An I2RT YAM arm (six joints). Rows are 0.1 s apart.
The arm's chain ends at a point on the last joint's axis. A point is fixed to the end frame.
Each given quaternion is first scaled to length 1.
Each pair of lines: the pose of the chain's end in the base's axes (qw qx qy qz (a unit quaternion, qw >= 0); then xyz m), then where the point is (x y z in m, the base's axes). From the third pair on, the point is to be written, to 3 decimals.
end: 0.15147, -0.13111, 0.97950, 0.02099, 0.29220, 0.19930, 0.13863
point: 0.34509 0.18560 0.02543
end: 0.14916, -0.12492, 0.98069, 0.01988, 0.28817, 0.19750, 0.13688
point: 0.34033 0.18302 0.02344
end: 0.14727, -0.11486, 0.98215, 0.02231, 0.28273, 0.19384, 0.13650
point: 0.334 0.179 0.023
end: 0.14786, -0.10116, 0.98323, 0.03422, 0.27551, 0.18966, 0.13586
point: 0.326 0.177 0.022
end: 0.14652, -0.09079, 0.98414, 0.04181, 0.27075, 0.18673, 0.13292
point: 0.321 0.175 0.018
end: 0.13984, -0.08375, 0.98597, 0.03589, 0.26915, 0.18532, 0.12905
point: 0.317 0.172 0.014
